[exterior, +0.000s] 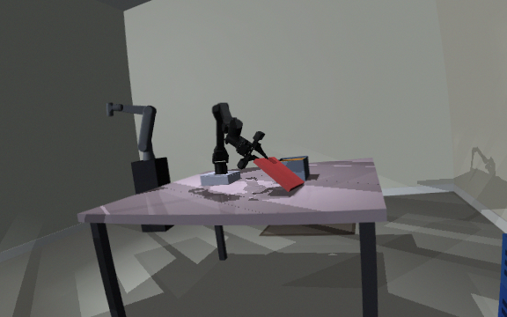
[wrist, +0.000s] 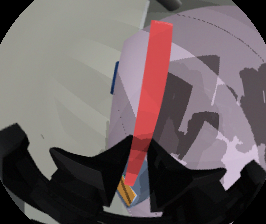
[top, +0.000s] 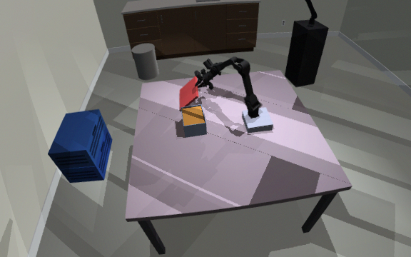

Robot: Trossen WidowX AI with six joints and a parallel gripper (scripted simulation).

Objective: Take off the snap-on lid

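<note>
Right now my gripper tip is 60 mm short of the red lid, 20 mm to the left of it and 50 mm above it. Round my gripper tip: grey storage box: 90 mm ahead, 270 mm to the left, 80 mm below.
</note>
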